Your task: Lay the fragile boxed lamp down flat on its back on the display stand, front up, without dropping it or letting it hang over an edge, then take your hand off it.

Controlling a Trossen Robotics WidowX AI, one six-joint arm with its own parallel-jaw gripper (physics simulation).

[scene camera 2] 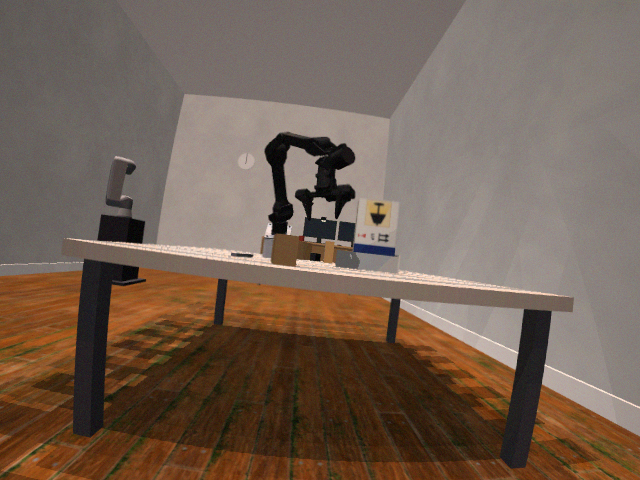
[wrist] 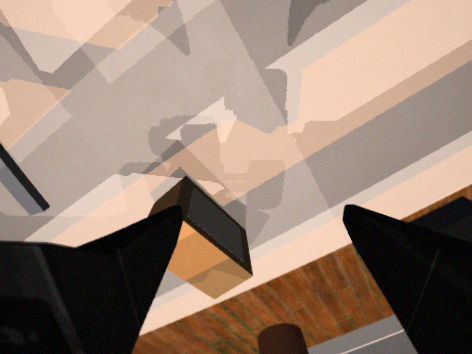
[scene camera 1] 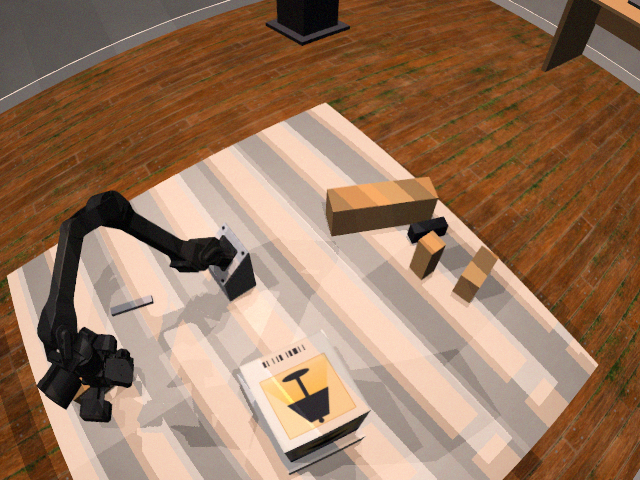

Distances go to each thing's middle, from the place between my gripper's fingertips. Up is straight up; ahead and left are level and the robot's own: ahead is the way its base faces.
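Scene:
There is the boxed lamp [scene camera 1: 307, 396], which is 27 cm ahead of my hand, 33 cm to the left of it and 4 cm above it. As for the display stand [scene camera 2: 363, 261], my hand is 11 cm above it, 33 cm to the right of it and 25 cm short of it.

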